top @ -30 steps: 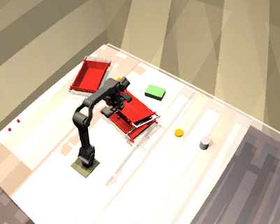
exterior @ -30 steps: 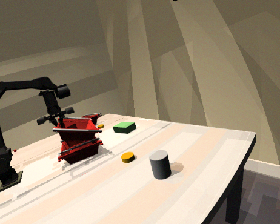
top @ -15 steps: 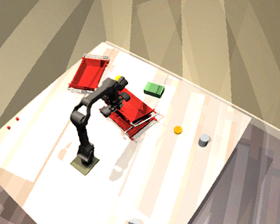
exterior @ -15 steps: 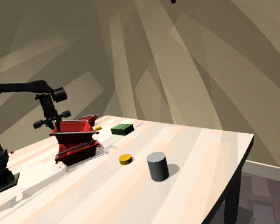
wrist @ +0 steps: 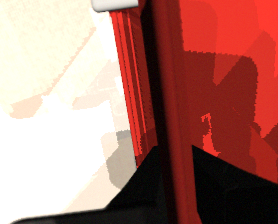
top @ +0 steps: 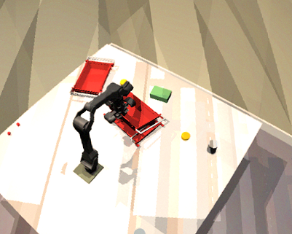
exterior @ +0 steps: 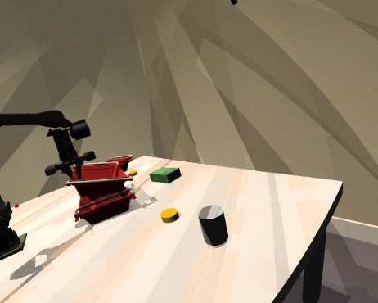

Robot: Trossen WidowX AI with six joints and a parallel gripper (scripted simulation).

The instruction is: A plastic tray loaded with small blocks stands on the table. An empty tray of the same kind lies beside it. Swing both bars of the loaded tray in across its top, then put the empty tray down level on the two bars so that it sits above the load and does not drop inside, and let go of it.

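Now: the red tray 80 mm ahead of my gripper tip, 20 mm to the right of it and 10 mm above it. The rest, counted from my gripper tip: green block (340 mm ahead, 70 mm to the right, 100 mm below).
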